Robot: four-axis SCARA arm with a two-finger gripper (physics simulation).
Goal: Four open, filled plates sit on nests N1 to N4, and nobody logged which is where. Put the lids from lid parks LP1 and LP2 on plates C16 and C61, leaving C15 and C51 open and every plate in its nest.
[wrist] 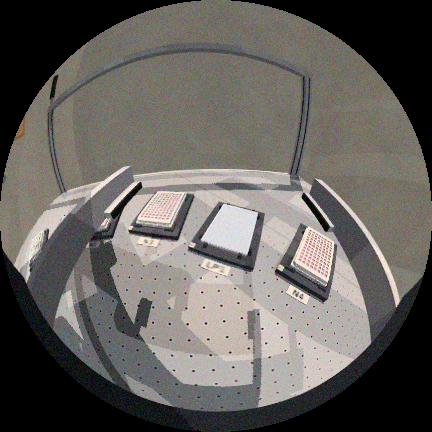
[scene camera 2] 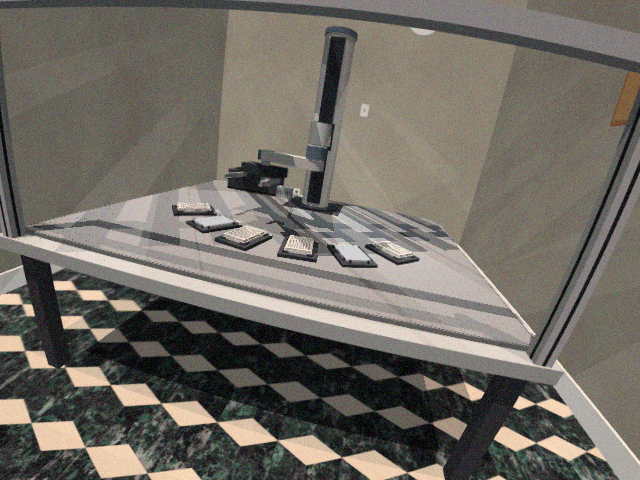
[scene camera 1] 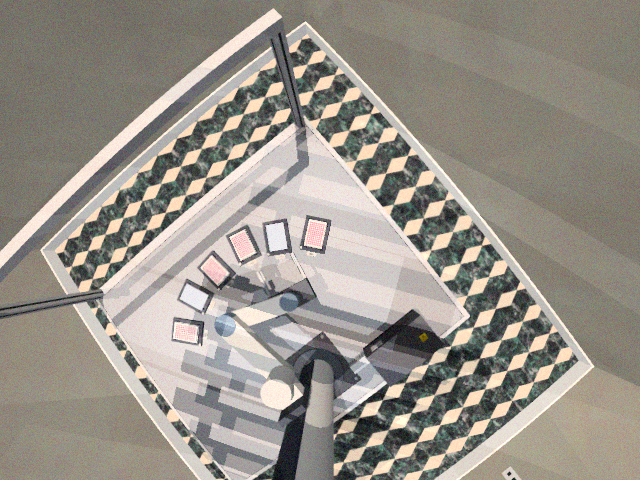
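Where they show: gripper, fingertip midpoint: (wrist: 223, 175) (scene camera 2: 242, 179) (scene camera 1: 275, 262); arm's base, origin of the base link: (scene camera 2: 314, 207) (scene camera 1: 318, 372).
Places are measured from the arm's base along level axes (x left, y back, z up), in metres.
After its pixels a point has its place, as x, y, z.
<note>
My gripper (scene camera 1: 281, 274) (wrist: 223, 175) @(-0.210, -0.534, 0.178) is open and empty, raised above the table on the arm's side of LP1. A pale blue lid (scene camera 1: 277, 236) @(-0.266, -0.639, 0.030) (scene camera 2: 212, 222) @(-0.257, -0.662, 0.030) (wrist: 231, 228) @(-0.255, -0.627, 0.031) lies on LP1. Another pale lid (scene camera 1: 194, 296) @(0.246, -0.671, 0.031) (scene camera 2: 351, 254) @(0.251, -0.693, 0.031) lies on the other park, between two plates. Open plates with reddish wells sit on dark nests: the N4 plate (scene camera 1: 315, 234) @(-0.414, -0.531, 0.035) (scene camera 2: 193, 207) @(-0.401, -0.558, 0.039) (wrist: 315, 255) @(-0.400, -0.523, 0.039), the N3 plate (scene camera 1: 242, 244) @(-0.109, -0.715, 0.037) (scene camera 2: 246, 235) @(-0.093, -0.737, 0.038) (wrist: 162, 209) @(-0.113, -0.691, 0.039), a third plate (scene camera 1: 215, 269) @(0.072, -0.705, 0.039) (scene camera 2: 299, 244) @(0.083, -0.725, 0.040) and an end plate (scene camera 1: 187, 330) @(0.380, -0.561, 0.037) (scene camera 2: 395, 250) @(0.403, -0.581, 0.037). Plate codes are unreadable.
The arm's column (scene camera 1: 320, 403) @(-0.066, -0.035, 0.372) (scene camera 2: 330, 113) @(0.020, -0.077, 0.500) stands behind the arc of nests. A dark box (scene camera 1: 408, 343) @(-0.432, 0.100, 0.127) stands on the table's edge beside it. A grey frame (scene camera 1: 289, 77) @(-0.703, -1.005, 0.381) (wrist: 303, 125) @(-0.691, -1.004, 0.285) rises along the table's far edge. The left finger partly hides a nest in the wrist view.
</note>
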